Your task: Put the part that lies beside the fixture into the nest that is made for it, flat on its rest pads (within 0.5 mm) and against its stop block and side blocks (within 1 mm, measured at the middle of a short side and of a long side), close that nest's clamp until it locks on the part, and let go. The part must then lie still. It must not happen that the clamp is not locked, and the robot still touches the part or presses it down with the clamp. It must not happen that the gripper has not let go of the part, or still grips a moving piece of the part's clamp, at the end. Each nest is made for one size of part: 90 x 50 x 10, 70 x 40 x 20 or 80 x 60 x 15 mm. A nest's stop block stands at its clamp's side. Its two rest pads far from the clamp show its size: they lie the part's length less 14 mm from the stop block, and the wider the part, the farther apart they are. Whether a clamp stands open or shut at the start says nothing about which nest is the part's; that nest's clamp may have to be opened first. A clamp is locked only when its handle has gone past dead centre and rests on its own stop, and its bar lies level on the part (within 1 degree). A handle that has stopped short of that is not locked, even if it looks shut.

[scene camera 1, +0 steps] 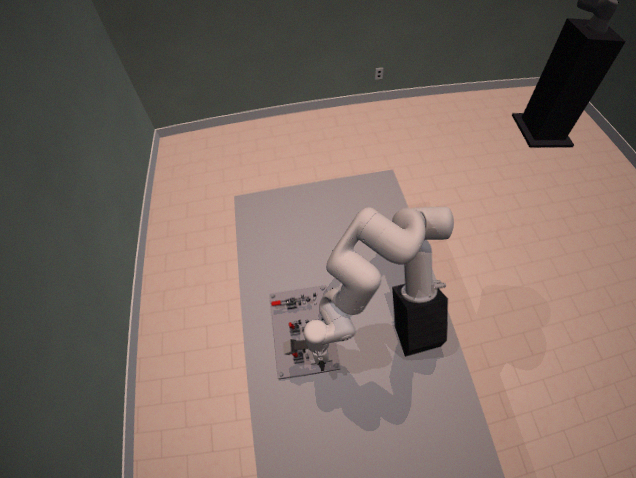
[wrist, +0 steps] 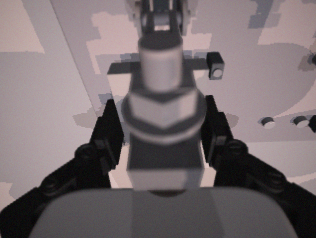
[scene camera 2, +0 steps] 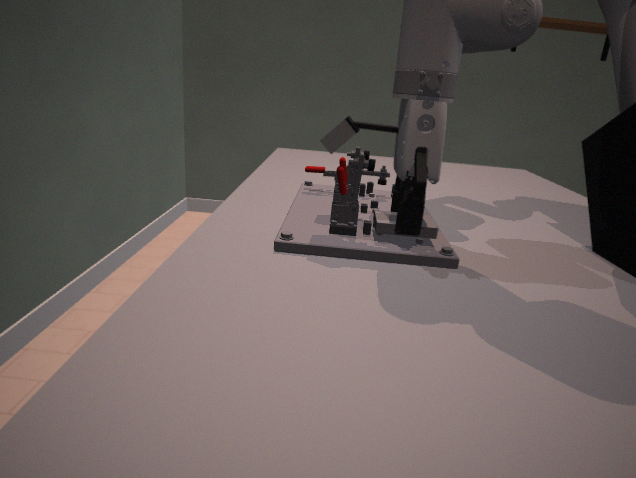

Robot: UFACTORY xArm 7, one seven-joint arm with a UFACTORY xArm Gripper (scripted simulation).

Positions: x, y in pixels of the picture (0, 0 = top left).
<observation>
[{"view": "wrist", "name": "my gripper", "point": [160, 111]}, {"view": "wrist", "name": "grey rectangular part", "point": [119, 74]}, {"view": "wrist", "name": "fixture plate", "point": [262, 53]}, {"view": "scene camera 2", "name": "my gripper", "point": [403, 225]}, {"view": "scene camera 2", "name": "fixture plate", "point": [308, 219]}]
</observation>
